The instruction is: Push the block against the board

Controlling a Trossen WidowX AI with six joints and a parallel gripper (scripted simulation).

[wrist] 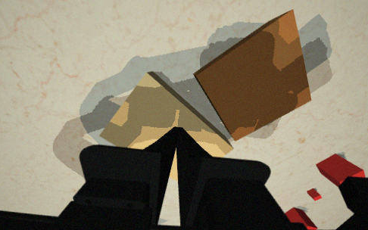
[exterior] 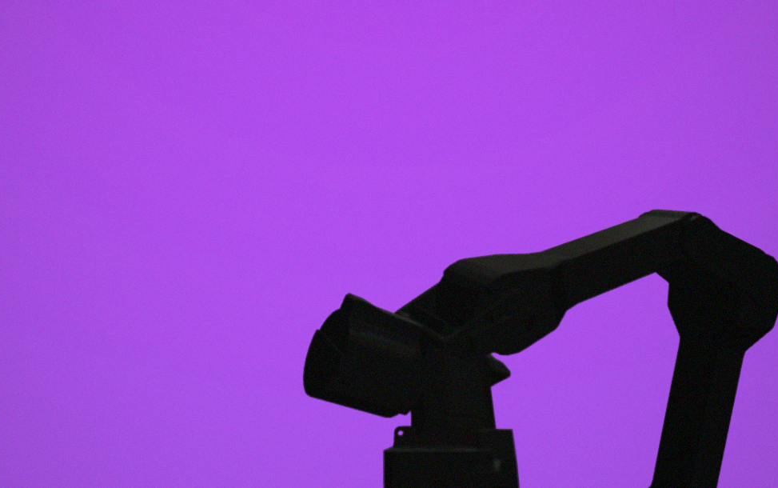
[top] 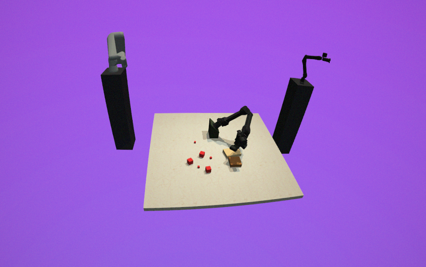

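Now: gripper tip 30 mm past the pale tan board, 20 mm to the left of it and 40 mm above it. Also, from my gripper tip: orange piece: 100 mm ahead, 20 mm to the right, 40 mm below.
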